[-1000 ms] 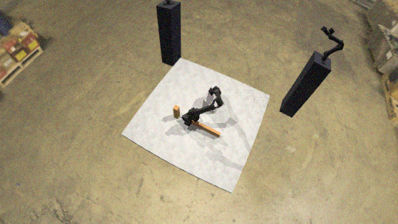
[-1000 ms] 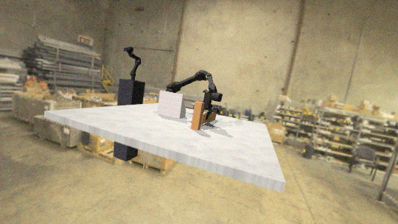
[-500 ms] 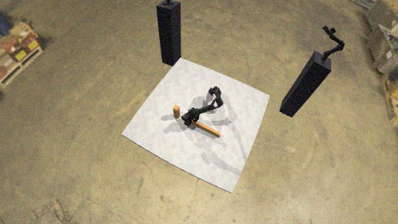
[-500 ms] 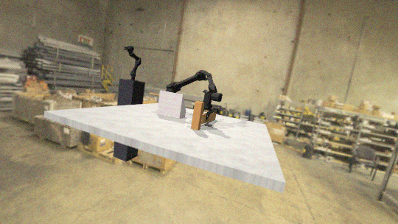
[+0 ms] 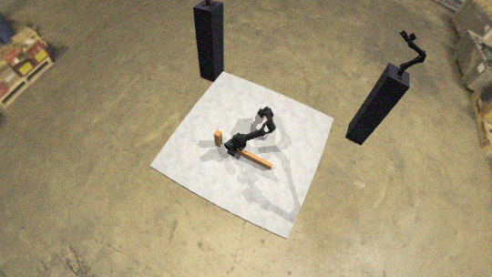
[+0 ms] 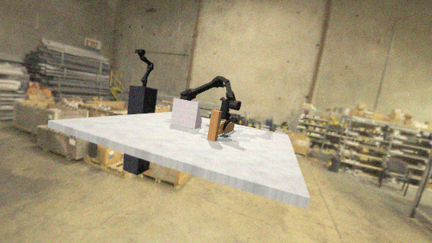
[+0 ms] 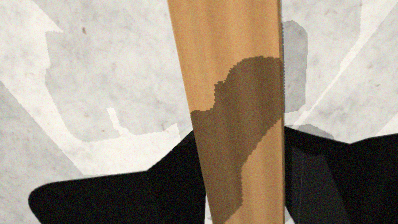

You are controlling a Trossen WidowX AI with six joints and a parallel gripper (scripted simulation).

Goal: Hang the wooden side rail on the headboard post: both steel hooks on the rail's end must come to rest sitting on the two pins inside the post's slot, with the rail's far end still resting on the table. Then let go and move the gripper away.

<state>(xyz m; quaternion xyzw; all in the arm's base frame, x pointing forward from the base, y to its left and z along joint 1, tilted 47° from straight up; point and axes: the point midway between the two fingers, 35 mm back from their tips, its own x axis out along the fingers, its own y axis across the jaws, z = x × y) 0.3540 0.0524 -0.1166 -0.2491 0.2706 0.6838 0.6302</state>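
Now: gripper tip 170 mm to the left of the wooden headboard post and 40 mm below it.
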